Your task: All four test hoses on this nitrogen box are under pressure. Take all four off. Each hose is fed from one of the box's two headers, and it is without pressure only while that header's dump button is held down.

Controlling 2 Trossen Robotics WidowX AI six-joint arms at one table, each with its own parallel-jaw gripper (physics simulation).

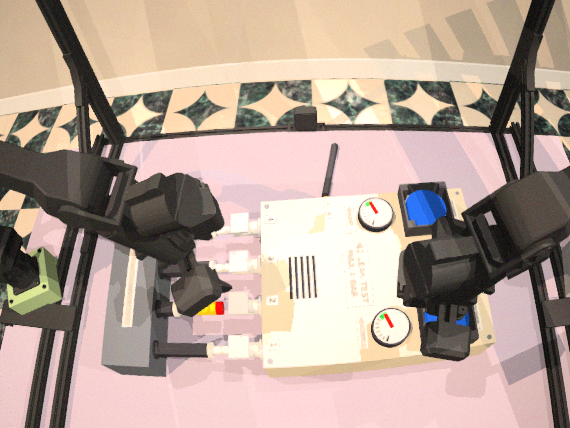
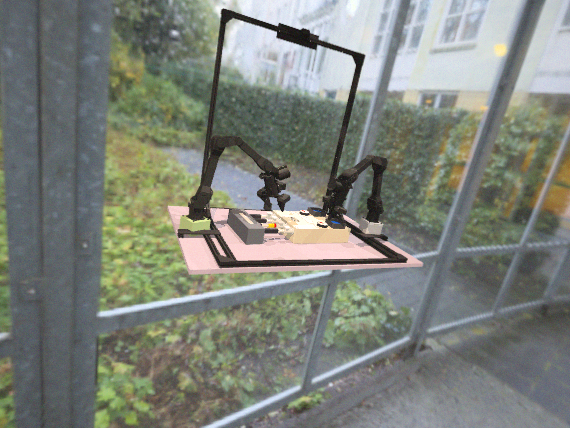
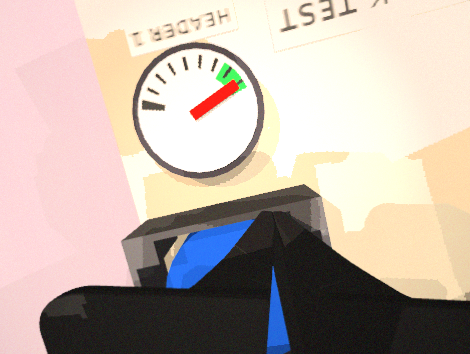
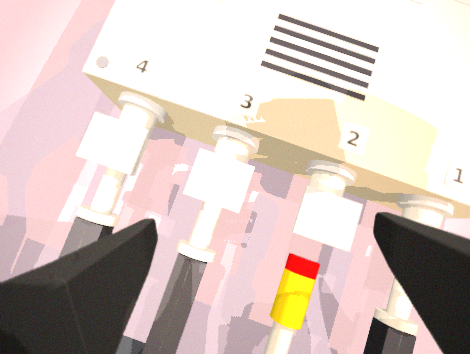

same spot on cream nitrogen box: [image 2: 305, 226] = [image 1: 313, 342]
